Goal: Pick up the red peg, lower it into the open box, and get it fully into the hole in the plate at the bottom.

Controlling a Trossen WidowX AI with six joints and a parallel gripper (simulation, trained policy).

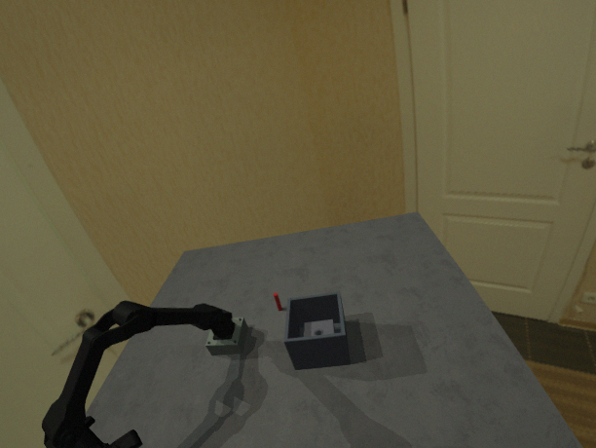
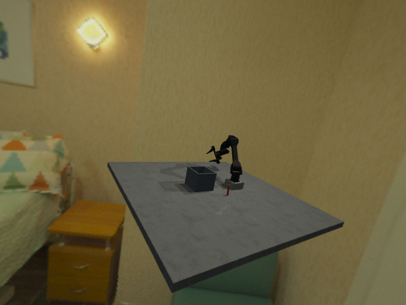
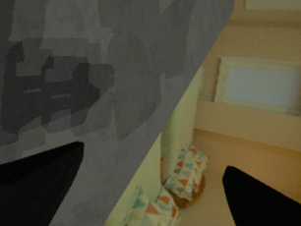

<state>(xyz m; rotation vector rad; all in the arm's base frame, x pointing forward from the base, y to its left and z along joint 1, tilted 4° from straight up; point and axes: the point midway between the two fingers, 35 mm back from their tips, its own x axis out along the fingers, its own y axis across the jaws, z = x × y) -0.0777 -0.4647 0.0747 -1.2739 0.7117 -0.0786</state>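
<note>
My gripper tip is now 600 mm to the right of the red peg, 220 mm short of it and 60 mm above it. The rest, counted from my gripper tip: plate (430 mm to the left, 360 mm ahead, 50 mm below).
</note>
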